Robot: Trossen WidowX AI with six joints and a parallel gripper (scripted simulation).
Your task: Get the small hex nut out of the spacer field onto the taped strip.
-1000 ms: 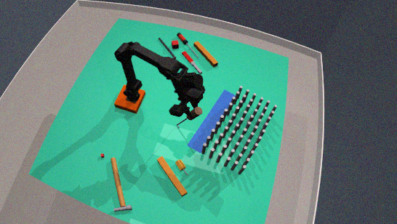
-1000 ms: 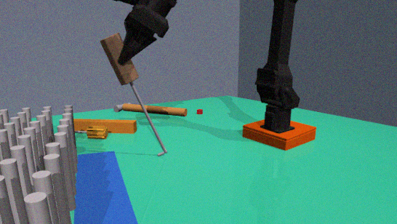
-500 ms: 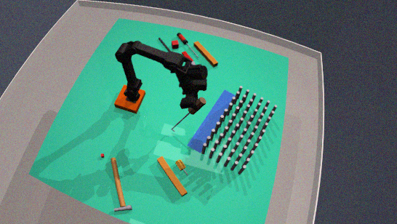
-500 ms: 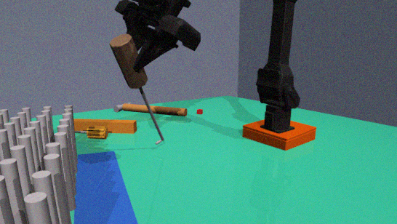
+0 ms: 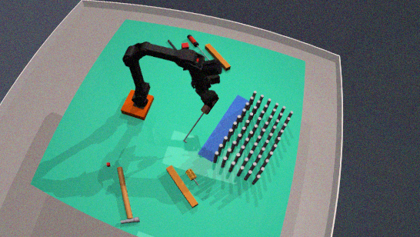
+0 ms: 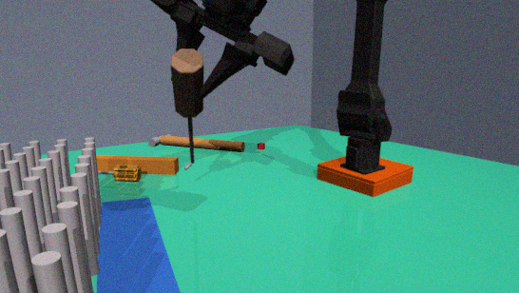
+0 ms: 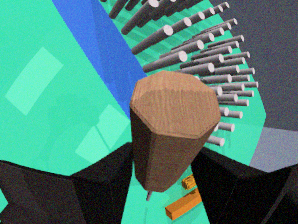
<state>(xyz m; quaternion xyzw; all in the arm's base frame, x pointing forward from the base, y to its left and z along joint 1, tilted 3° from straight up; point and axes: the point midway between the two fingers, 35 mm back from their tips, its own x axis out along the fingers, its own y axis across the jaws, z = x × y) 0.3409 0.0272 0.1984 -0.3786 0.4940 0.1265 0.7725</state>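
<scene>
Right now the blue taped strip is 90 mm ahead of my gripper tip, 30 mm to the left of it and 190 mm below it. From my gripper tip the other things lie so: yellow-handled tool (30 mm ahead, 280 mm to the right, 170 mm below); hook tool (30 mm behind, 70 mm to the right, 70 mm below); hex nut (270 mm ahead, 80 mm to the left, 180 mm below).
</scene>
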